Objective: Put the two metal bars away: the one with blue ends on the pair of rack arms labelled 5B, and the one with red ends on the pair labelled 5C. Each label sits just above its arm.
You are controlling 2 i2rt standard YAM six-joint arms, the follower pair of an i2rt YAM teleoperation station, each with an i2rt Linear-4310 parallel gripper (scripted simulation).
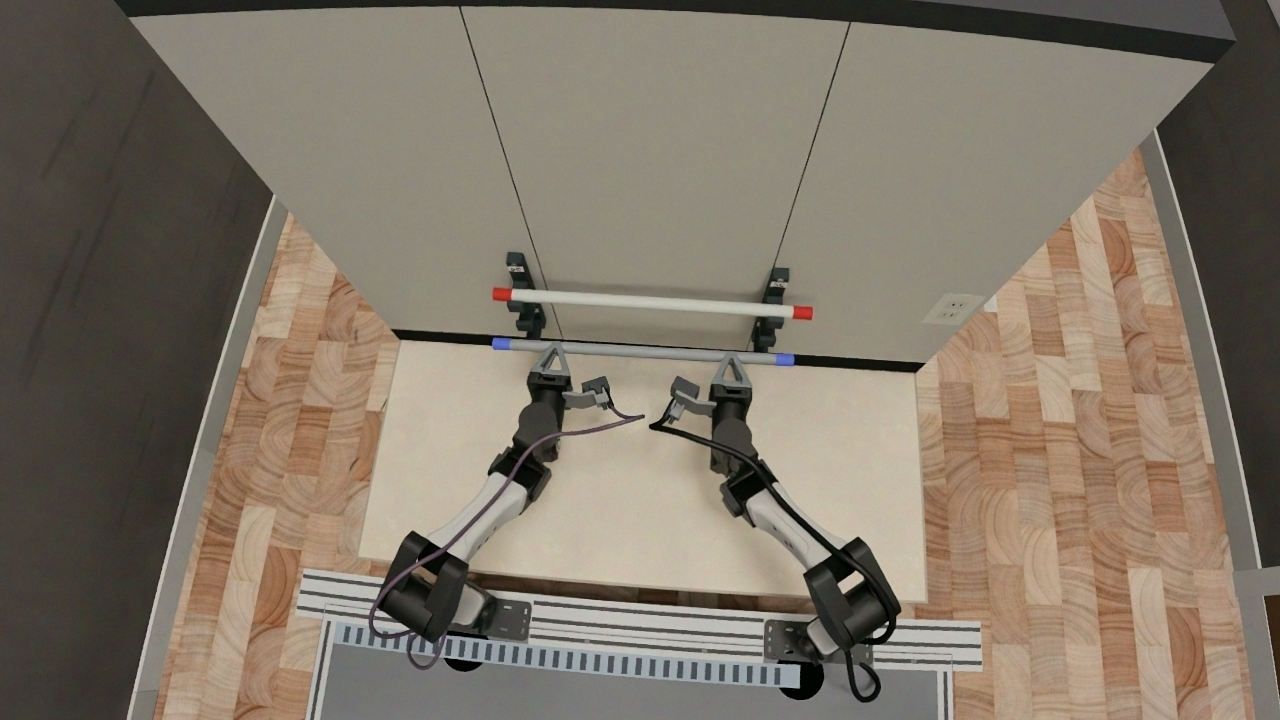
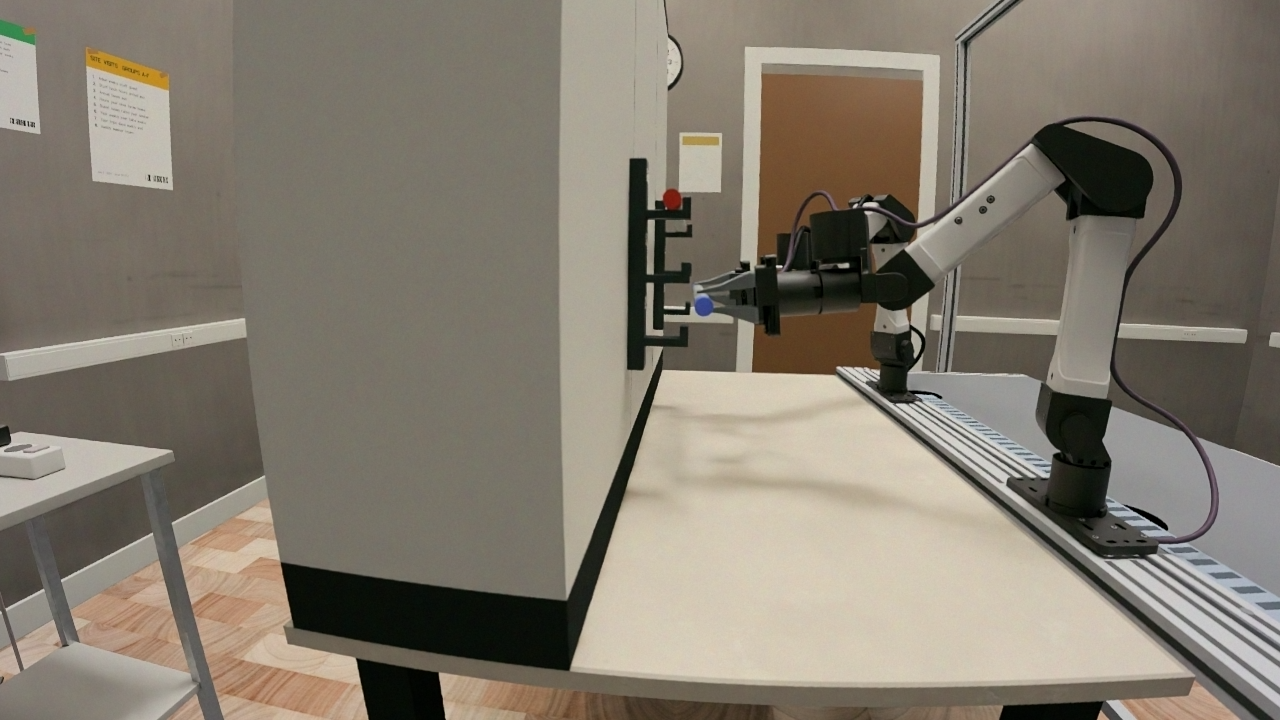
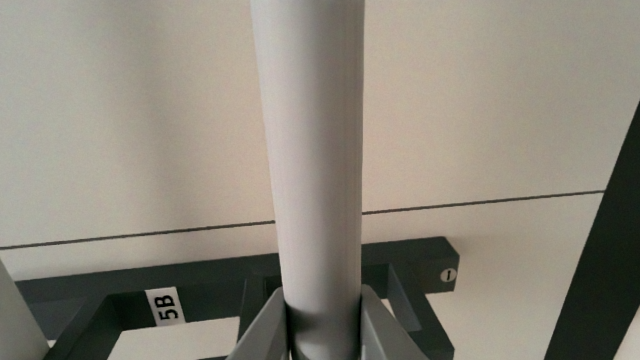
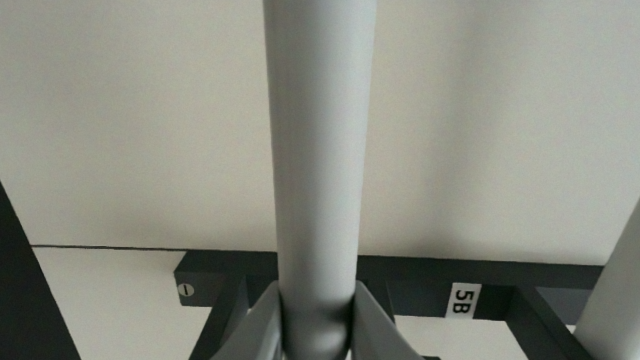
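Note:
The left gripper (image 2: 697, 300) is visible in image 2, and image 1 (image 1: 557, 344) and image 3 (image 3: 323, 302) show the left gripper as well. The right gripper (image 1: 730, 353) appears in image 1 and again in image 4 (image 4: 316, 296). A blue-ended bar (image 1: 568, 347) is there too, and image 4 also shows the bar (image 4: 318, 67).

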